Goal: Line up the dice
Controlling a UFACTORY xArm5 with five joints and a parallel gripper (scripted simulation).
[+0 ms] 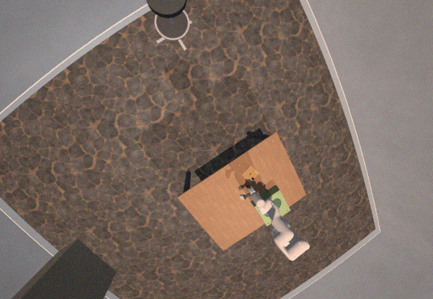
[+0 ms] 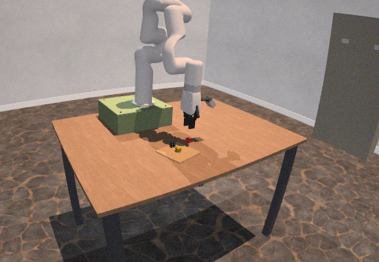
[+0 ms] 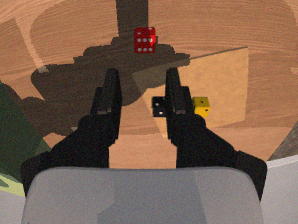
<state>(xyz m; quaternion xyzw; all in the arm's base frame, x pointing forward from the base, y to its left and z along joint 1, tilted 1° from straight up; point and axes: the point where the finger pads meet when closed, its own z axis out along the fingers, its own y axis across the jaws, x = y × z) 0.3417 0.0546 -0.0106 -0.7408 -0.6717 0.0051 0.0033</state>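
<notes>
The red die lies 9 cm below my hand. From my hand the other things lie so: black die (1 cm ahead, 9 cm to the right, 8 cm below); yellow die (6 cm ahead, 10 cm to the right, 8 cm below); tan mat (6 cm ahead, 10 cm to the right, 9 cm below).
</notes>
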